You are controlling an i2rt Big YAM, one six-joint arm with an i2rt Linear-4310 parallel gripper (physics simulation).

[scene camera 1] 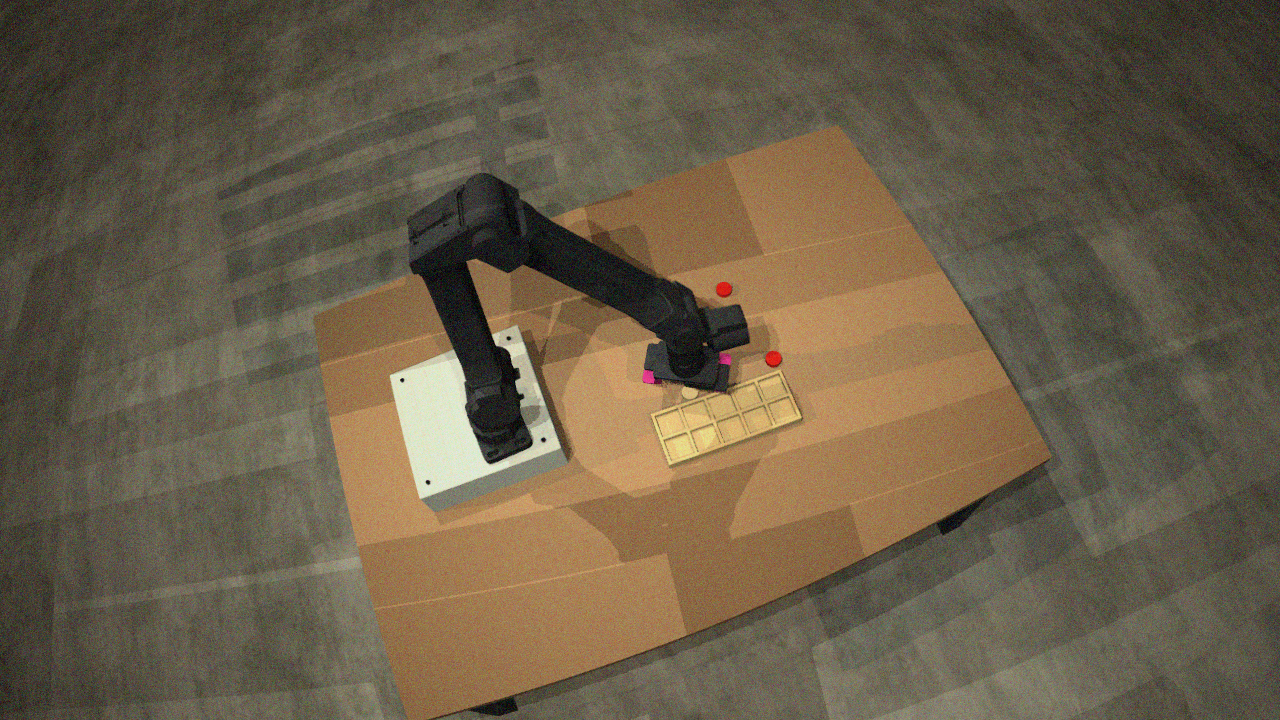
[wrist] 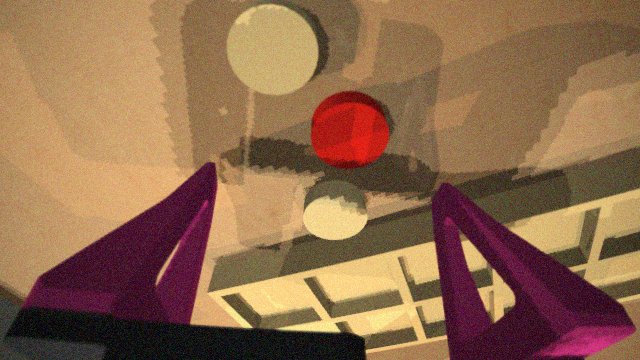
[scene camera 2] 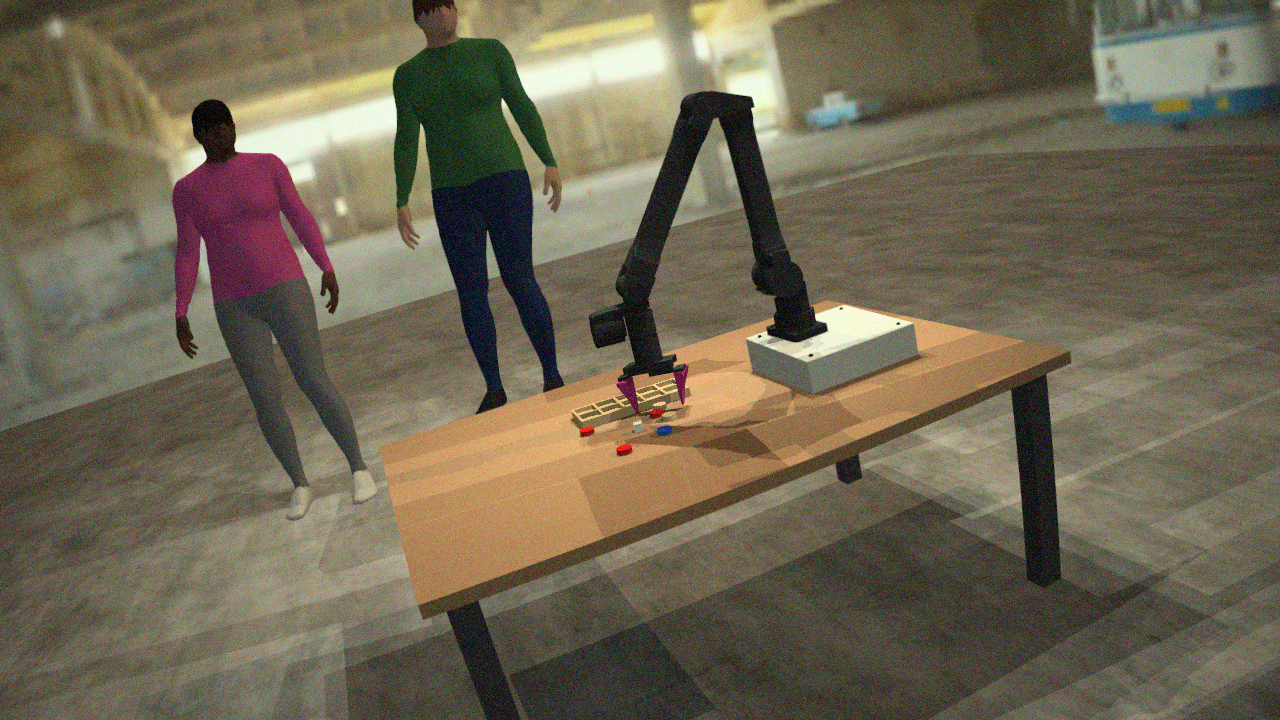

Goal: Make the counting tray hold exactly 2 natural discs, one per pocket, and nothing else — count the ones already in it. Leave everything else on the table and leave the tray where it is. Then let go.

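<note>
My gripper [scene camera 1: 687, 368] [scene camera 2: 660, 408] [wrist: 330, 183] is open and empty, its magenta fingers above the discs beside the tray. A natural disc [scene camera 1: 689, 393] [wrist: 335, 220] lies against or very near the tray's long side, between the fingertips in the wrist view. A red disc [wrist: 350, 132] lies just beyond it, and a second natural disc [wrist: 272, 49] farther out. The counting tray [scene camera 2: 590, 420] [wrist: 390, 232] has two rows of pockets. No disc shows in its pockets in scene camera 1; the wrist view shows part of it, partly behind a finger.
Two more red discs [scene camera 1: 724, 289] [scene camera 1: 773, 359] [scene camera 2: 623, 449] [scene camera 2: 586, 431] lie on the table. A blue disc [scene camera 2: 664, 430] and a small whitish piece [scene camera 2: 637, 427] lie near the gripper in scene camera 2. The arm stands on a white base box [scene camera 1: 447, 429] [scene camera 2: 859, 331].
</note>
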